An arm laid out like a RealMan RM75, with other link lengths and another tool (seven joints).
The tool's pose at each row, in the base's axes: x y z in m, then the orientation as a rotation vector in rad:
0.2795 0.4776 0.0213 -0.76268 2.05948 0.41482
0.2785 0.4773 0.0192 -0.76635 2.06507 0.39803
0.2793 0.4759 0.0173 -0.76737 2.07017 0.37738
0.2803 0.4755 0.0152 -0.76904 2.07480 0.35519
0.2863 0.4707 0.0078 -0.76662 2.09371 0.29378
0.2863 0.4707 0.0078 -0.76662 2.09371 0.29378
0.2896 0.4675 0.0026 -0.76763 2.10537 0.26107
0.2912 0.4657 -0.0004 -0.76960 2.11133 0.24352
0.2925 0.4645 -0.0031 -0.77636 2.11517 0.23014
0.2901 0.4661 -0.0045 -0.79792 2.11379 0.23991
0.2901 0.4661 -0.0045 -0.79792 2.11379 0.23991
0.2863 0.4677 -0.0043 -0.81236 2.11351 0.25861
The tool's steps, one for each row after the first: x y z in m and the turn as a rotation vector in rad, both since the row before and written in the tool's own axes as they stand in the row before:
0.0023 0.0004 0.0004 0.00990 0.00861 -0.00657
0.0017 -0.0016 0.0008 0.01374 0.00792 -0.00649
0.0014 -0.0009 0.0016 0.01454 0.00806 -0.00760
0.0053 -0.0073 0.0057 0.04232 0.02628 -0.01433
0.0000 0.0000 0.0000 0.00000 0.00000 0.00000
0.0040 -0.0042 0.0038 0.02115 0.01656 -0.00850
0.0024 -0.0021 0.0021 0.01071 0.00915 -0.00556
0.0021 -0.0015 0.0020 0.00602 0.00790 -0.00786
0.0014 0.0029 0.0000 -0.01564 0.00314 -0.01110
0.0000 0.0000 0.0000 0.00000 0.00000 0.00000
0.0008 0.0036 -0.0019 -0.01906 0.00052 -0.00302

